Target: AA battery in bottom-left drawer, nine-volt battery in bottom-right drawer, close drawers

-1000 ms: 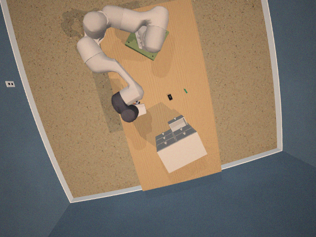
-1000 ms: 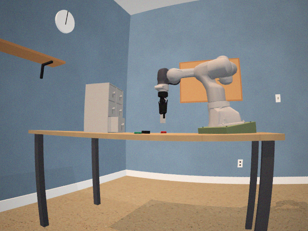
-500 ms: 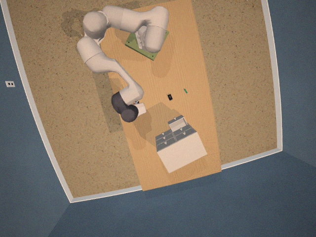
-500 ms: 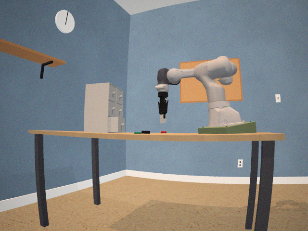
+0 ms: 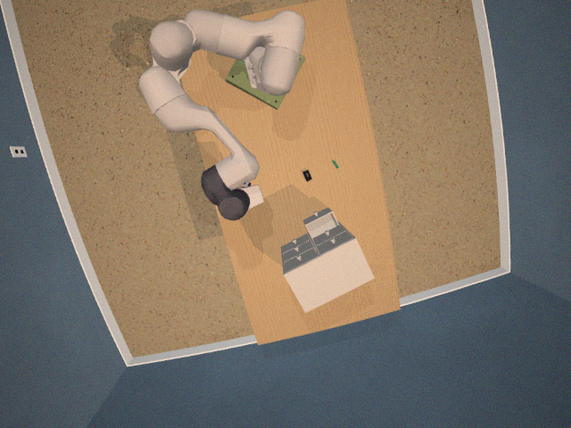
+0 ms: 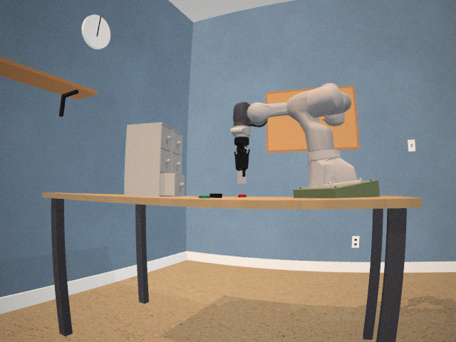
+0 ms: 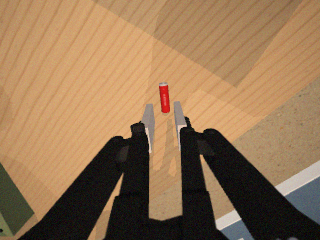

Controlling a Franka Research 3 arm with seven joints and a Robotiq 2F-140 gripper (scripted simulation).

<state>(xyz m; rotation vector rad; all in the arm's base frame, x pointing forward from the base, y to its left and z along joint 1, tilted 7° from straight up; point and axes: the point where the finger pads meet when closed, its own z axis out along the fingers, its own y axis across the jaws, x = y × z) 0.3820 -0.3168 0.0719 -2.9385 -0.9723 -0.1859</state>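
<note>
My hand is 9 cm above the red AA battery. Also, from my hand: green AA battery (42 cm to the left, 10 cm below, 7 cm ahead); then black nine-volt battery (28 cm to the left, 9 cm below, 7 cm ahead).
</note>
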